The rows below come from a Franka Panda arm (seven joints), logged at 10 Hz.
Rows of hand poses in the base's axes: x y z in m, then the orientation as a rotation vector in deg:
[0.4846, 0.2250, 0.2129, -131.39, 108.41, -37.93]
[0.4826, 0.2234, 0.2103, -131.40, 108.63, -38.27]
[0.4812, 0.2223, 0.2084, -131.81, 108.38, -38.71]
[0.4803, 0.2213, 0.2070, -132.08, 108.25, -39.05]
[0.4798, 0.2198, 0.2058, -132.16, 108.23, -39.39]
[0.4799, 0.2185, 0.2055, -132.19, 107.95, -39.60]
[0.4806, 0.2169, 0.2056, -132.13, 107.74, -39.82]
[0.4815, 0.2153, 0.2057, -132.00, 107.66, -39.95]
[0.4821, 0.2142, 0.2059, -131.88, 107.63, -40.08]
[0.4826, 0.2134, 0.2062, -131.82, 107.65, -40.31]
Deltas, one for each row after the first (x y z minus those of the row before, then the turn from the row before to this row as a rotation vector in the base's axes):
[-0.0020, -0.0016, -0.0026, -0.27, -0.03, -0.16]
[-0.0014, -0.0011, -0.0019, -0.41, -0.01, 0.22]
[-0.0009, -0.0010, -0.0014, -0.31, -0.01, 0.12]
[-0.0005, -0.0015, -0.0012, -0.23, -0.08, 0.01]
[0.0001, -0.0013, -0.0003, -0.05, -0.17, 0.17]
[0.0007, -0.0016, 0.0001, -0.03, -0.20, 0.10]
[0.0009, -0.0016, 0.0001, 0.03, -0.16, 0.01]
[0.0006, -0.0011, 0.0002, 0.00, -0.13, -0.02]
[0.0005, -0.0008, 0.0003, -0.10, -0.11, -0.05]

